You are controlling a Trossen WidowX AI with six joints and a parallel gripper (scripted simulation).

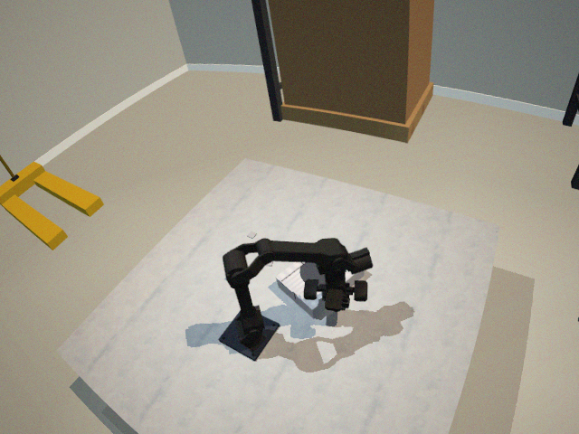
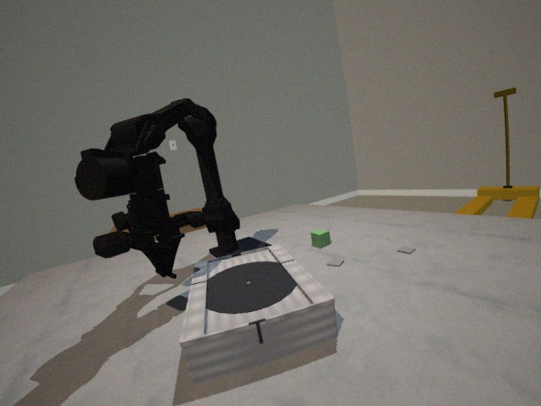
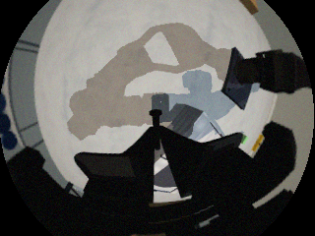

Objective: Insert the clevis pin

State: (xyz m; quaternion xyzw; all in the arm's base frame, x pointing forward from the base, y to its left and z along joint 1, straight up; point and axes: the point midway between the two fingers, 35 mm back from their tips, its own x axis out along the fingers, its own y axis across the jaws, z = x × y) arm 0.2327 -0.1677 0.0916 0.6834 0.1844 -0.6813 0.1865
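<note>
Now: the wide dark disc 100 mm ahead of my gripper tip, 120 mm to the left of it and 10 mm below it. From my gripper tip the other things lie so: clevis pin: 10 mm above; then small green cube: 70 mm behind, 400 mm to the left, 50 mm below; then rimmed steel tray: 90 mm ahead, 130 mm to the left, 30 mm below.
</note>
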